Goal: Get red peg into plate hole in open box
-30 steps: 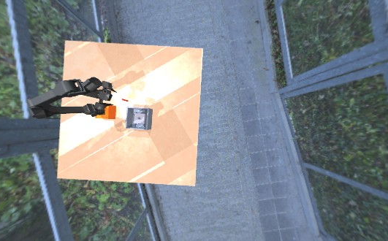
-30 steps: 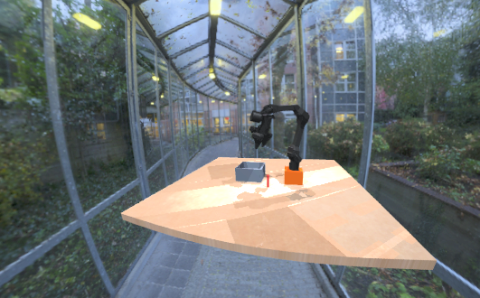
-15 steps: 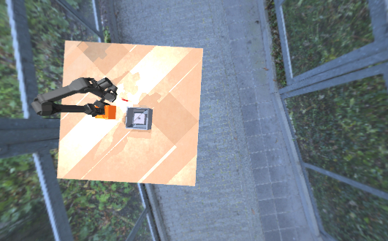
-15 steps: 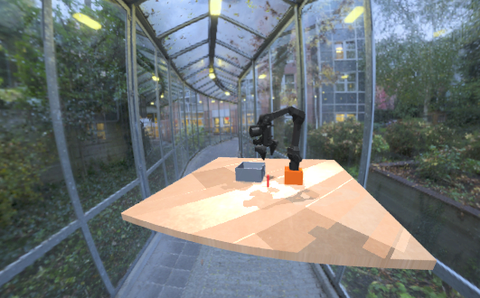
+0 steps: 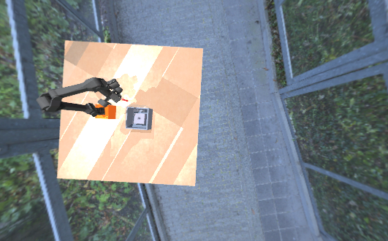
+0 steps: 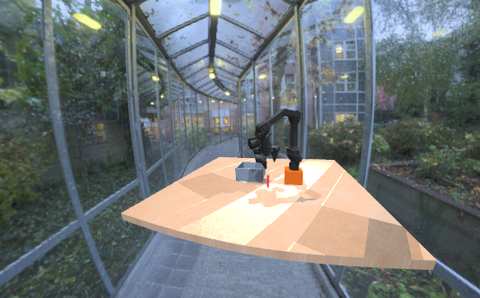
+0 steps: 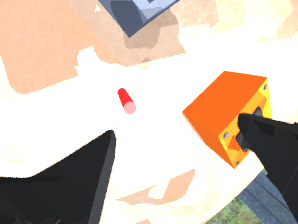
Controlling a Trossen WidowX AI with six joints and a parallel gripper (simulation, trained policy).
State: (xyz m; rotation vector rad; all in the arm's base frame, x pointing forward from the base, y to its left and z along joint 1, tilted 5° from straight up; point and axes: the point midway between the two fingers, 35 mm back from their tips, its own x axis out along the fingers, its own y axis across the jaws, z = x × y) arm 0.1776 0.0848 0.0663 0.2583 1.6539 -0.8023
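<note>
Now: the red peg 10 cm below my gripper tip, 2 cm to the left of it and 1 cm ahead of it. The rest, counted from my gripper tip: grey box: 16 cm to the right, 14 cm ahead, 11 cm below; pale plate: 16 cm to the right, 14 cm ahead, 9 cm below.
</note>
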